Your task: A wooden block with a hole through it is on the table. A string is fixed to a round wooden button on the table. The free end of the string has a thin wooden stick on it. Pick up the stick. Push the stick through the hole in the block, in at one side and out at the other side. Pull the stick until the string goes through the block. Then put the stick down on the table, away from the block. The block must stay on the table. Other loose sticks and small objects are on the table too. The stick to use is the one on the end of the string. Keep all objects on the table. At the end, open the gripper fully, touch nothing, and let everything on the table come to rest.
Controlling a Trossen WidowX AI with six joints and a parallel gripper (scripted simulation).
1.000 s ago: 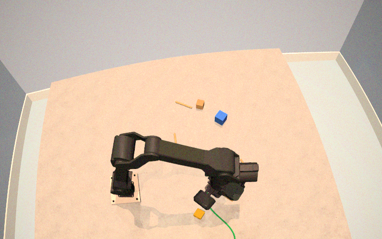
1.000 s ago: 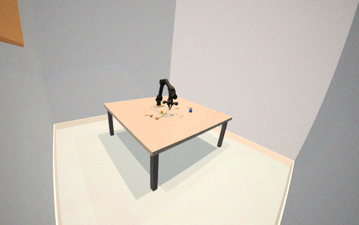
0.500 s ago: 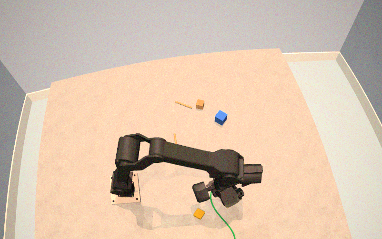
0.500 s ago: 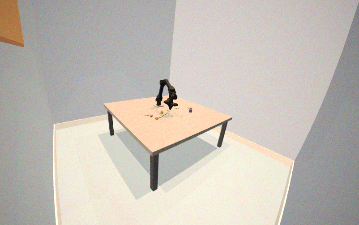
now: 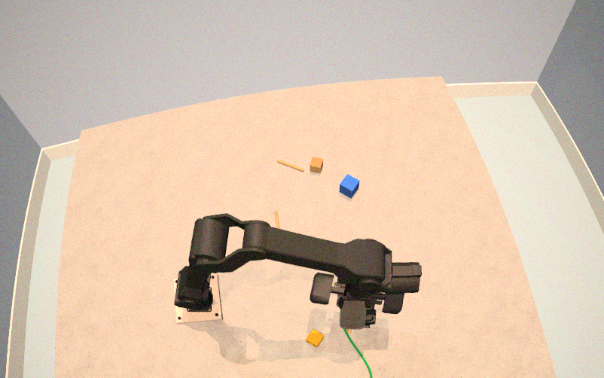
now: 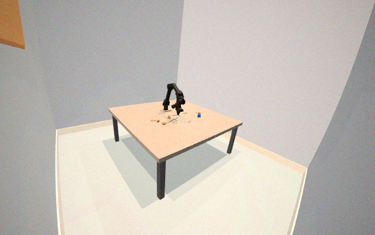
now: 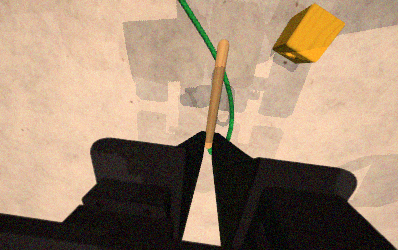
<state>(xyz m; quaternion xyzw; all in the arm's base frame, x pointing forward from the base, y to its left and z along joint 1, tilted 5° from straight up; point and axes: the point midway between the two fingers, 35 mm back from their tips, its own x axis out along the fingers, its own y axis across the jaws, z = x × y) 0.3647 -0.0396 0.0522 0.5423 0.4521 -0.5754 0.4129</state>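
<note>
My gripper tip is 90 mm past the yellow wooden block, 60 mm to the left of it and 50 mm above it. From my gripper tip the other things lie so: round wooden button: 200 mm to the right, 50 mm below, 40 mm ahead; then blue cube: 330 mm to the left, 40 mm below, 20 mm ahead; then orange wedge-like piece: 240 mm to the right, 50 mm below, 30 mm behind.
</note>
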